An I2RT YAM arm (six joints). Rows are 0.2 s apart.
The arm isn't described. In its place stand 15 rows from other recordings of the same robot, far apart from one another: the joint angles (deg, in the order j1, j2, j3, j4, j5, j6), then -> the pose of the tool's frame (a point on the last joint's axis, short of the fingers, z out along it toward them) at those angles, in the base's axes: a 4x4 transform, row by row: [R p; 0 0 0 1], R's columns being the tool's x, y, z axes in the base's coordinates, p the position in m.
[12.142, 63.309, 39.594, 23.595, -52.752, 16.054] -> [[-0.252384, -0.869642, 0.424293, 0.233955], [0.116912, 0.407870, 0.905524, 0.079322], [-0.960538, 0.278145, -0.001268, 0.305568], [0, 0, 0, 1]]
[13.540, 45.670, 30.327, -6.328, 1.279, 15.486] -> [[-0.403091, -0.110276, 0.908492, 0.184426], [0.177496, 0.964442, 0.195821, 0.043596], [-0.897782, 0.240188, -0.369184, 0.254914], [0, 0, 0, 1]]
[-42.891, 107.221, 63.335, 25.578, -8.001, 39.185] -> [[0.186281, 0.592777, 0.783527, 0.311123], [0.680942, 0.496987, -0.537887, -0.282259], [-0.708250, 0.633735, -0.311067, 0.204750], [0, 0, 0, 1]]
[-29.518, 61.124, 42.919, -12.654, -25.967, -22.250] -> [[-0.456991, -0.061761, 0.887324, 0.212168], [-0.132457, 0.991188, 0.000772, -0.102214], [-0.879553, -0.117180, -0.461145, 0.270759], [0, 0, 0, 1]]
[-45.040, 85.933, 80.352, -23.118, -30.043, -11.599] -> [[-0.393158, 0.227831, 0.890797, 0.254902], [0.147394, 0.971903, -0.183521, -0.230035], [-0.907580, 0.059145, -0.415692, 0.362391], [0, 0, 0, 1]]
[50.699, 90.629, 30.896, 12.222, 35.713, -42.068] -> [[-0.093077, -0.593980, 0.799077, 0.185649], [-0.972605, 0.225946, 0.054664, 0.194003], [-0.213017, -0.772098, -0.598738, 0.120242], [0, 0, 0, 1]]
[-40.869, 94.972, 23.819, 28.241, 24.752, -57.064] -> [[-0.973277, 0.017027, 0.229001, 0.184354], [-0.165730, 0.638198, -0.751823, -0.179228], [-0.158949, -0.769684, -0.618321, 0.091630], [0, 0, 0, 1]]
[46.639, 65.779, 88.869, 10.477, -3.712, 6.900] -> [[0.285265, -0.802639, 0.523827, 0.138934], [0.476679, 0.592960, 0.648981, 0.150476], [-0.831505, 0.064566, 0.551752, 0.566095], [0, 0, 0, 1]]
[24.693, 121.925, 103.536, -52.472, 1.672, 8.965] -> [[-0.911571, -0.270136, 0.309944, 0.406515], [-0.247699, 0.962527, 0.110398, 0.185773], [-0.328151, 0.023863, -0.944324, 0.213688], [0, 0, 0, 1]]
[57.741, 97.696, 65.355, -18.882, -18.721, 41.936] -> [[-0.916482, -0.397516, 0.045177, 0.183505], [-0.266185, 0.690172, 0.672910, 0.312145], [-0.298673, 0.604685, -0.738343, 0.210778], [0, 0, 0, 1]]
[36.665, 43.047, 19.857, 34.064, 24.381, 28.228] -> [[0.029885, -0.264267, 0.963987, 0.153493], [0.559311, 0.803720, 0.202992, 0.095944], [-0.828419, 0.533102, 0.171826, 0.272460], [0, 0, 0, 1]]
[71.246, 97.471, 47.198, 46.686, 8.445, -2.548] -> [[0.019450, -0.889532, 0.456459, 0.122640], [-0.079492, 0.453725, 0.887589, 0.344943], [-0.996646, -0.053548, -0.061886, 0.218346], [0, 0, 0, 1]]
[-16.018, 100.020, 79.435, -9.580, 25.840, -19.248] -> [[-0.657258, 0.417206, 0.627655, 0.387941], [-0.119992, 0.764253, -0.633656, -0.127515], [-0.744052, -0.491789, -0.452250, 0.290218], [0, 0, 0, 1]]
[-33.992, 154.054, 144.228, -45.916, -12.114, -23.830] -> [[-0.808131, 0.133564, 0.573660, 0.477009], [0.068483, 0.988651, -0.133712, -0.312639], [-0.585008, -0.068771, -0.808106, 0.156386], [0, 0, 0, 1]]
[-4.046, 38.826, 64.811, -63.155, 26.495, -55.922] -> [[-0.683704, -0.265108, 0.679902, 0.091276], [-0.694776, 0.521477, -0.495326, -0.022378], [-0.223238, -0.811036, -0.540727, 0.376337], [0, 0, 0, 1]]
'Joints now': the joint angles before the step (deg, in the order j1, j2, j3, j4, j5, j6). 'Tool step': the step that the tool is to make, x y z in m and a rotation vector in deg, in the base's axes. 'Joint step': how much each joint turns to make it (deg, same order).
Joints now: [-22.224, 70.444, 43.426, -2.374, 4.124, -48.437]
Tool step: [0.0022, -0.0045, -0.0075, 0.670, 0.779, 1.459]
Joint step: [-0.984, 1.535, -0.387, 0.994, -2.277, -0.942]
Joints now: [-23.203, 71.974, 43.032, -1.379, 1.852, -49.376]
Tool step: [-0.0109, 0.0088, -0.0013, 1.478, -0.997, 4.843]
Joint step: [0.160, -3.381, -2.583, -0.470, -4.929, -0.839]
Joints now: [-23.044, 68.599, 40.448, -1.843, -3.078, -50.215]
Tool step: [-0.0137, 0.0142, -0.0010, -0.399, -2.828, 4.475]
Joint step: [1.358, -5.059, -4.156, 1.794, -3.075, -0.877]
